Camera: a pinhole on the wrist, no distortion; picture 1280 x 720 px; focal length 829.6 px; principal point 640.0 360.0 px. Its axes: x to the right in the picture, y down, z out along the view. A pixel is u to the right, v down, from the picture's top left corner.
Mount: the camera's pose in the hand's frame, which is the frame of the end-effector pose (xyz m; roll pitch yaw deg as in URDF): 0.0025 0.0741 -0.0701 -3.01 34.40 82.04
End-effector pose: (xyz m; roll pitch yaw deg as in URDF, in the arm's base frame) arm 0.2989 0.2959 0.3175 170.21 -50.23 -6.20
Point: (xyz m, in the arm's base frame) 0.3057 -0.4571 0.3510
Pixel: 1230 334
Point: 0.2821 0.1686 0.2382
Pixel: outside the picture
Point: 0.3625 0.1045 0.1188
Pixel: 297 647
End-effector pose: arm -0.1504 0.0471 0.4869 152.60 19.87 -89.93
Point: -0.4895 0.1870 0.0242
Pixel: 84 283
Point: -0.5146 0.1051 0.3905
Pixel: 575 427
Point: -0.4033 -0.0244 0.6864
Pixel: outside the picture
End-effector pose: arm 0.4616 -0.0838 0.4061 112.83 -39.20 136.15
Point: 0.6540 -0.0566 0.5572
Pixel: 868 408
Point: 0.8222 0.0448 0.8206
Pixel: 1133 198
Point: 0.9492 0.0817 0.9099
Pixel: 1140 248
